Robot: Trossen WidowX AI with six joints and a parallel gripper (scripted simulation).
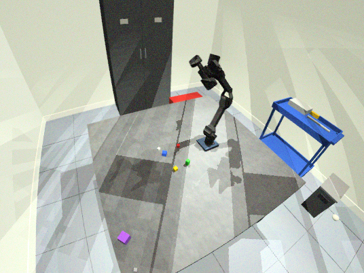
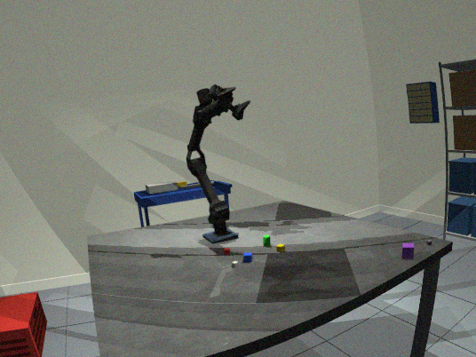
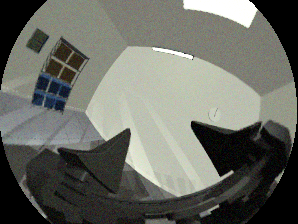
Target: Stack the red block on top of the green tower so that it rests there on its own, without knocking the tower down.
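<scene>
My gripper tip is 130 mm to the left of the red block and 620 mm above it. Also, from my gripper tip: yellow cube (110 mm ahead, 60 mm to the left, 620 mm below); then small white cube (140 mm ahead, 160 mm to the right, 620 mm below); then blue cube (120 mm ahead, 100 mm to the right, 610 mm below).
</scene>
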